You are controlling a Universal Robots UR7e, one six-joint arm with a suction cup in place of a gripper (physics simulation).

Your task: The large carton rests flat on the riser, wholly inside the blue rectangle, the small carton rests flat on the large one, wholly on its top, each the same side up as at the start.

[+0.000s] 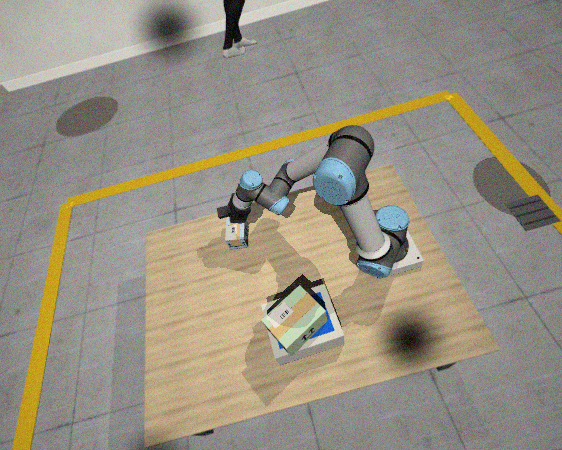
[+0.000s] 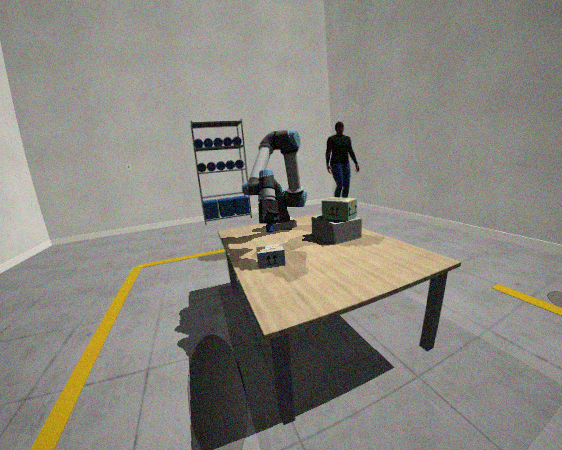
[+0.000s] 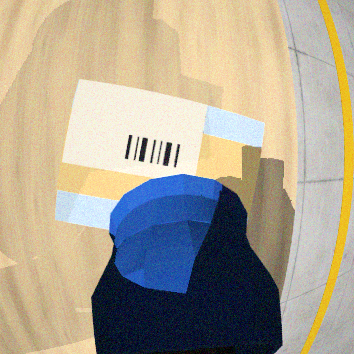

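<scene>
The small carton [image 1: 236,235] [image 2: 270,255] [image 3: 140,133], pale blue with a tan tape band and a white barcode label on top, lies flat on the table at its far left. My suction cup [image 1: 235,218] [image 2: 269,228] [image 3: 165,228] hangs a little above it, apart from it, holding nothing. The large pale green carton [image 1: 294,318] [image 2: 339,208] lies flat on the grey riser [image 1: 324,343] [image 2: 337,230]. It is turned askew, and its corner juts past the riser's left edge. Part of the blue rectangle [image 1: 326,330] shows to its right.
The arm's base [image 1: 409,261] stands at the table's right rear. A person [image 2: 340,158] [image 1: 234,27] walks on the floor beyond the table. A shelf rack [image 2: 217,123] stands at the wall. A yellow floor line [image 1: 270,145] rings the cell.
</scene>
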